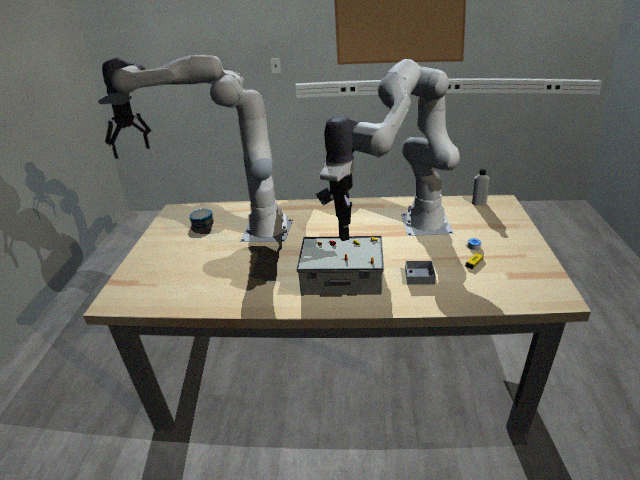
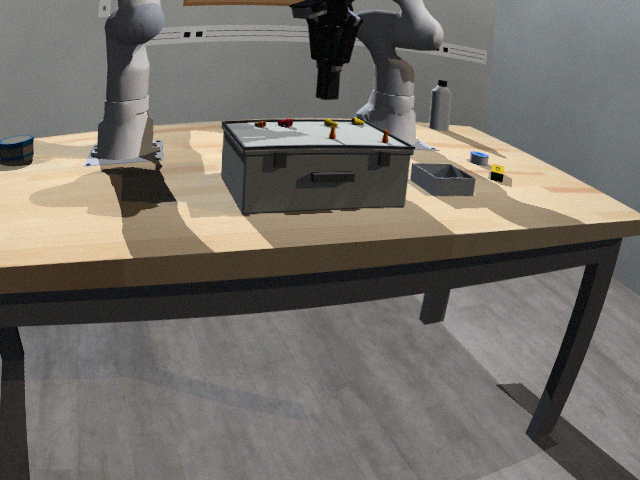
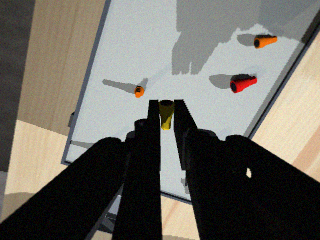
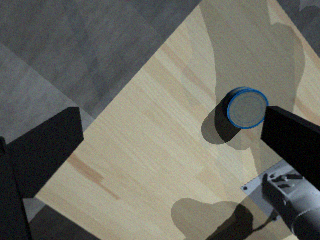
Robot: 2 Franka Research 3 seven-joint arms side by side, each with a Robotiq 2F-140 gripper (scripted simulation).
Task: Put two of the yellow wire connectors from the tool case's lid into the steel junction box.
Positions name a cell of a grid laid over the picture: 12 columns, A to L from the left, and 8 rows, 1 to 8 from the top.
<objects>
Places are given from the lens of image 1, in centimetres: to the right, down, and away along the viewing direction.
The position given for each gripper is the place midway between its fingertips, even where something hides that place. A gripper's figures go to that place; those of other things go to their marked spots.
left gripper (image 1: G4): 8, 0, 159
right gripper (image 1: C3): -82, -38, 189
grey tool case (image 1: G5): 1, 10, 156
</objects>
